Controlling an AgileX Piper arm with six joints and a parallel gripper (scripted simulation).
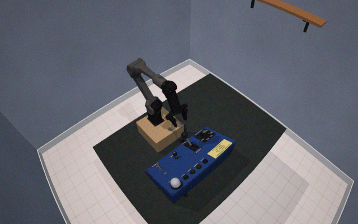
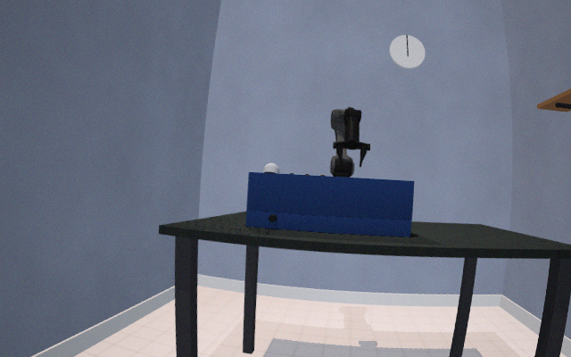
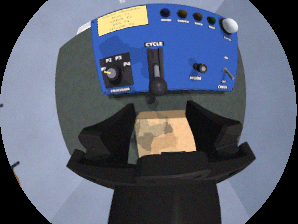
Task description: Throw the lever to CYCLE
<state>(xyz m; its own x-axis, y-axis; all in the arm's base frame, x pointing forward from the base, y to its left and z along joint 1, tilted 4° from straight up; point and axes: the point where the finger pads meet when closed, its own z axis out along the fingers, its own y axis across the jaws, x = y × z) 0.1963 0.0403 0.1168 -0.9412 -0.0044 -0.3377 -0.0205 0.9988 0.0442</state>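
Right now my hand is 110 mm above the lever and 70 mm short of it. From my hand the other things lie so: rotary program selector: 130 mm to the left, 120 mm below, 90 mm ahead; then blue console: 140 mm below, 120 mm ahead, 50 mm to the right; then toggle switch: 240 mm to the right, 130 mm below, 90 mm ahead.
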